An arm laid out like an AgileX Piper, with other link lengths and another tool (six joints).
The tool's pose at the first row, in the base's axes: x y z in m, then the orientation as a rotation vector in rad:
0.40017 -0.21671 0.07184 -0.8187 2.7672 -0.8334
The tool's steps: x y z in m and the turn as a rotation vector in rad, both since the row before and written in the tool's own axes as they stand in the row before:
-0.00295 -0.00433 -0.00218 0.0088 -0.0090 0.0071
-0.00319 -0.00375 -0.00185 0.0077 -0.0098 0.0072
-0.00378 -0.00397 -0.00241 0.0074 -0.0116 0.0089
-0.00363 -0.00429 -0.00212 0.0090 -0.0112 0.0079
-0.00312 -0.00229 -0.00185 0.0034 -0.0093 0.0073
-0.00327 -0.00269 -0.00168 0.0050 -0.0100 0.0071
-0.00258 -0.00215 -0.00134 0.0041 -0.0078 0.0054
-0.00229 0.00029 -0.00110 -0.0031 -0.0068 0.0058
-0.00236 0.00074 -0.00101 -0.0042 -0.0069 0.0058
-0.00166 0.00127 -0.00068 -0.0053 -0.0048 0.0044
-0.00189 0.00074 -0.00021 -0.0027 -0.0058 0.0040
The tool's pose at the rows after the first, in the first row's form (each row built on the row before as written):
0.40405 -0.21712 0.07596 -0.8086 2.7550 -0.8380
0.40791 -0.21715 0.07954 -0.7988 2.7428 -0.8405
0.41214 -0.21676 0.08376 -0.7870 2.7295 -0.8411
0.41641 -0.21682 0.08799 -0.7763 2.7154 -0.8442
0.41941 -0.21588 0.09091 -0.7672 2.7063 -0.8413
0.42273 -0.21523 0.09396 -0.7583 2.6956 -0.8401
0.42532 -0.21474 0.09643 -0.7515 2.6871 -0.8394
0.42674 -0.21280 0.09729 -0.7455 2.6839 -0.8300
0.42807 -0.21055 0.09785 -0.7398 2.6813 -0.8192
0.42872 -0.20845 0.09780 -0.7359 2.6809 -0.8085
0.42994 -0.20682 0.09771 -0.7322 2.6780 -0.8007

